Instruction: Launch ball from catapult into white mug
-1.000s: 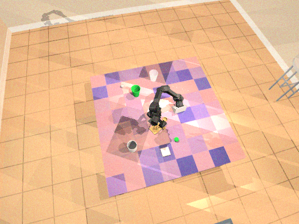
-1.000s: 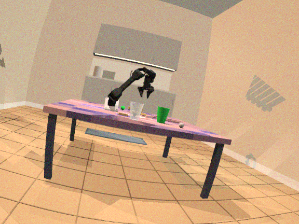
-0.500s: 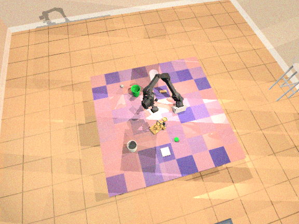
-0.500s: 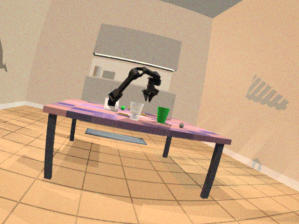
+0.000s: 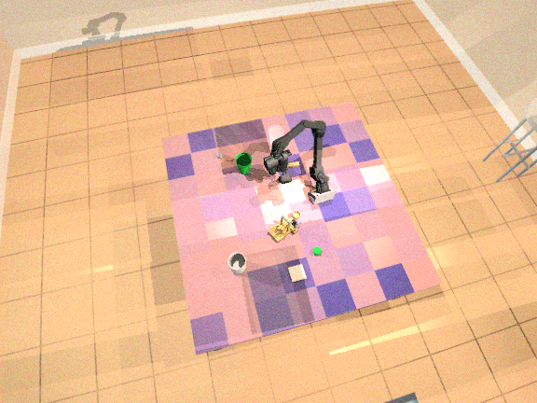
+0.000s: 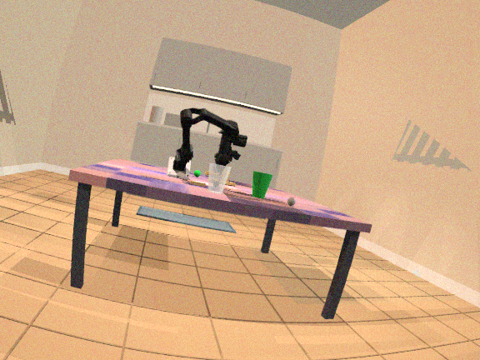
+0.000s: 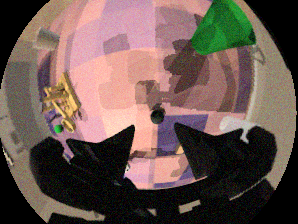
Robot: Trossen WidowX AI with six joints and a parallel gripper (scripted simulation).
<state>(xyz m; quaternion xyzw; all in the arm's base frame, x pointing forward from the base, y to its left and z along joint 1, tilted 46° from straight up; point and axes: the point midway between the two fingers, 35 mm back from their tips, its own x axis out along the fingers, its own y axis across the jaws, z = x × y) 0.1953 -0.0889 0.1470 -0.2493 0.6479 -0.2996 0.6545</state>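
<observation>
Now: gripper tip 5 cm above the small dark ball, 1 cm to the left of it and 1 cm past it. Also, from my gripper tip: wooden catapult 28 cm to the left, 6 cm ahead, 2 cm below; then green cup 17 cm ahead, 15 cm to the right, 4 cm below; then wooden block 12 cm behind, 9 cm to the right, 6 cm below.
</observation>
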